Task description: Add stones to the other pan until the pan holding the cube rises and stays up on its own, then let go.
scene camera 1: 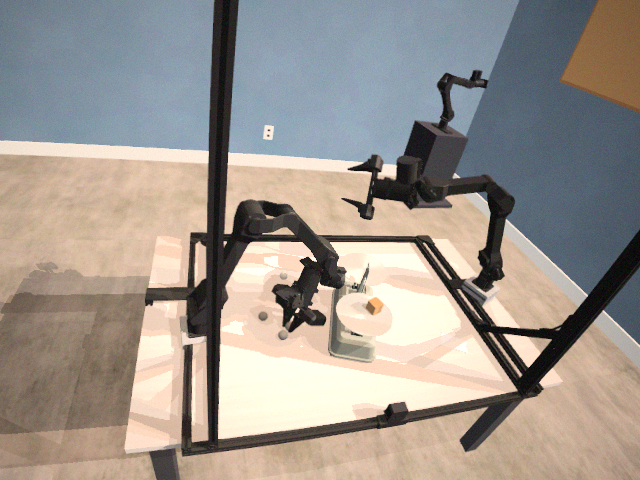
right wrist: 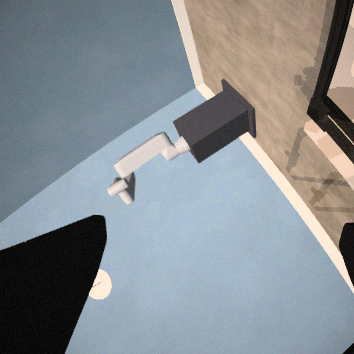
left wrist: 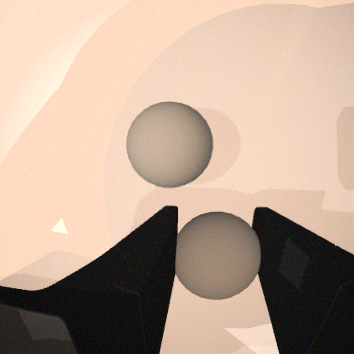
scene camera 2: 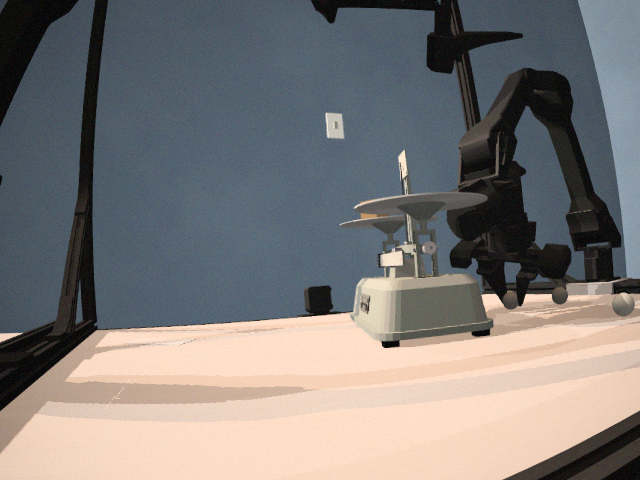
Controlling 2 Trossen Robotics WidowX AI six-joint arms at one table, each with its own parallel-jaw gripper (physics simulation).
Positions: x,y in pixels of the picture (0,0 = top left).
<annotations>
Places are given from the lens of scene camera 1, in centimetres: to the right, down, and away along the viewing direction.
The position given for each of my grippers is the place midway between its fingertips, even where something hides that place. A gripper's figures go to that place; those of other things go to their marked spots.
my left gripper (scene camera 1: 286,329): -10, 26, 104
my right gripper (scene camera 1: 344,184): 7, -17, 111
</annotations>
